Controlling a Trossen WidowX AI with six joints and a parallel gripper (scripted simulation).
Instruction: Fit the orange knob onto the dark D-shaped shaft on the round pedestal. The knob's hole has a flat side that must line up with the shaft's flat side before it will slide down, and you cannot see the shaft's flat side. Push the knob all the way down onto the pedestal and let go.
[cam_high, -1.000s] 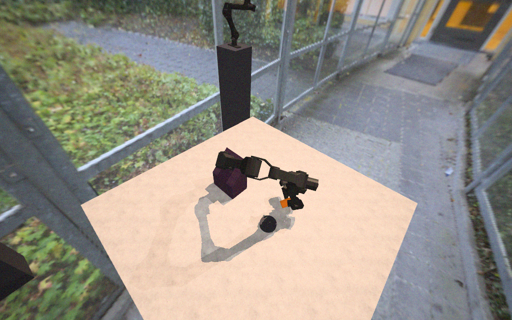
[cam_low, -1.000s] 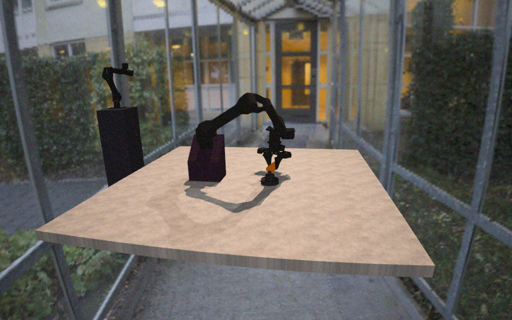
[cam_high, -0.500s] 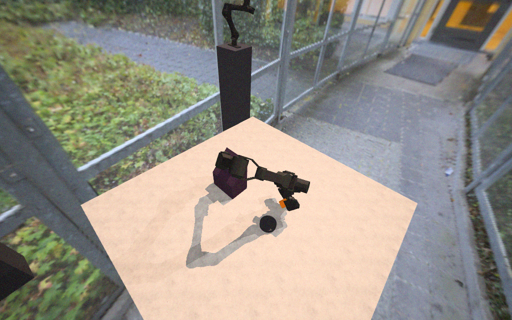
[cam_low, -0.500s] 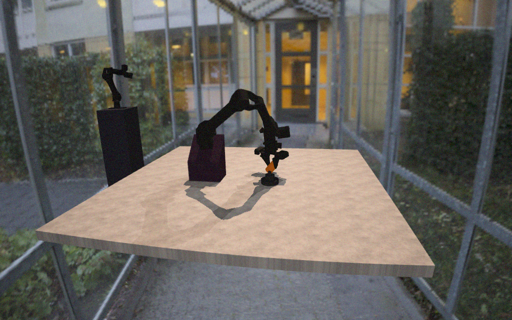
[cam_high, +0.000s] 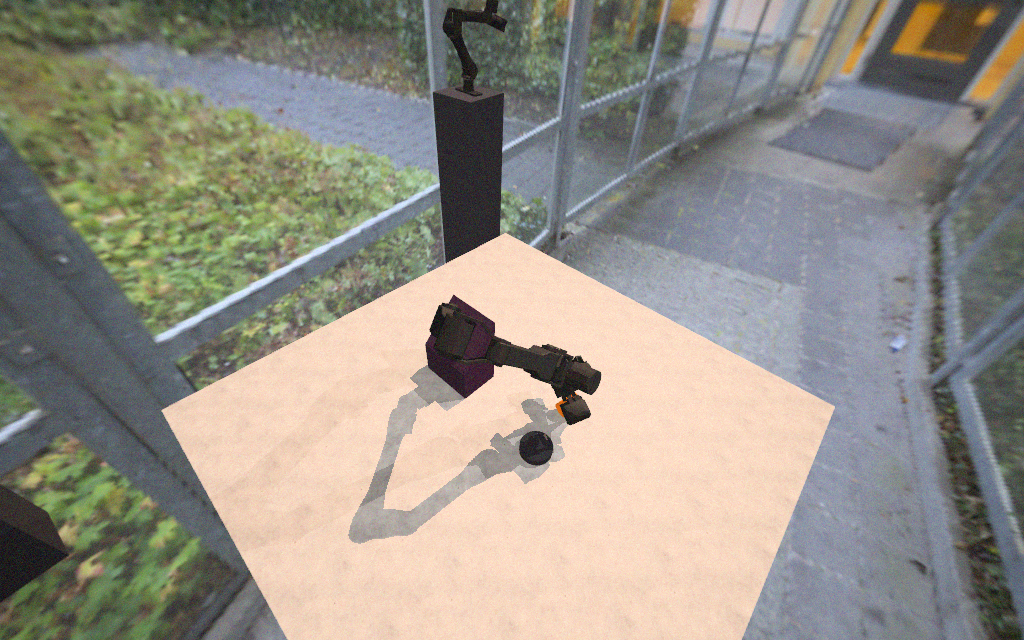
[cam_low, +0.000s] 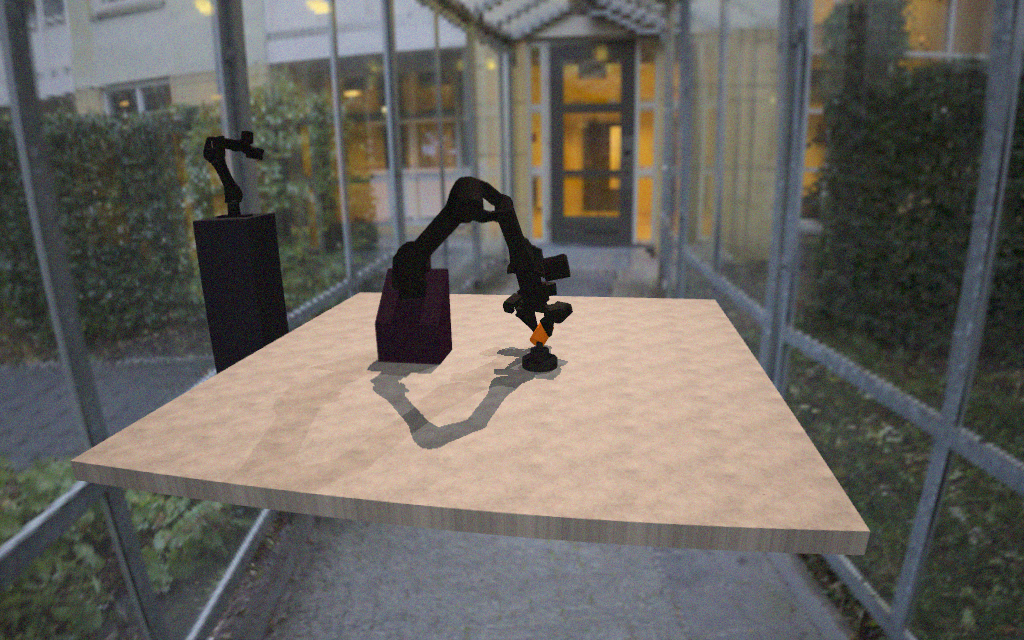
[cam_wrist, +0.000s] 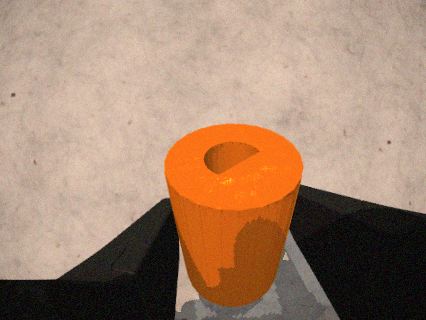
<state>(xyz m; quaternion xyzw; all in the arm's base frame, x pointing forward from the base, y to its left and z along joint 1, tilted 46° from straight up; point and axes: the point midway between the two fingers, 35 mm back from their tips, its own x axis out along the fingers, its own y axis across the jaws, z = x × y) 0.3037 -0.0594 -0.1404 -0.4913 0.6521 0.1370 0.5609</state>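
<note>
The pedestal is 15 cm to the right of my gripper tip and 1 cm behind it. Round my gripper tip: orange knob (1 cm to the right).
</note>
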